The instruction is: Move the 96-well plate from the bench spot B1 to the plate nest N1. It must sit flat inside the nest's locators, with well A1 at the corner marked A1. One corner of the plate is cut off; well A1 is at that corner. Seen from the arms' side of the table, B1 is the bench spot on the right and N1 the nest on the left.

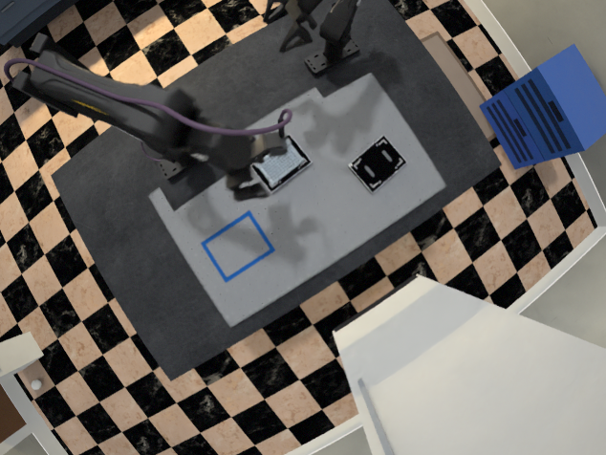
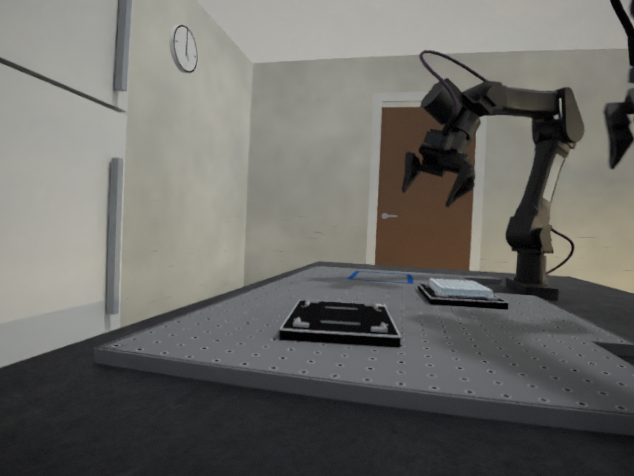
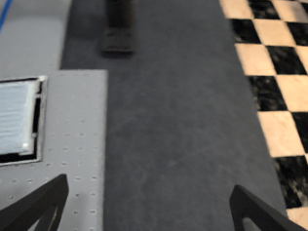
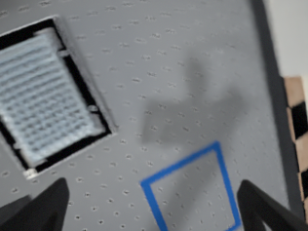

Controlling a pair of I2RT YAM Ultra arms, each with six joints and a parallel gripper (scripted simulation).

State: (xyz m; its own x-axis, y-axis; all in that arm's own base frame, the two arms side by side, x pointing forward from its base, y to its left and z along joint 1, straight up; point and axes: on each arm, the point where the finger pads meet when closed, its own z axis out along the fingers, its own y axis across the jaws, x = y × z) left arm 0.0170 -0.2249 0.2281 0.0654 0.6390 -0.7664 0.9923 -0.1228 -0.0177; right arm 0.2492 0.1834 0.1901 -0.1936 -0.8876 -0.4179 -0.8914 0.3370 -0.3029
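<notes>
The clear 96-well plate lies 210 mm ahead of my left hand, 200 mm below it and 160 mm to the right of it.
</notes>
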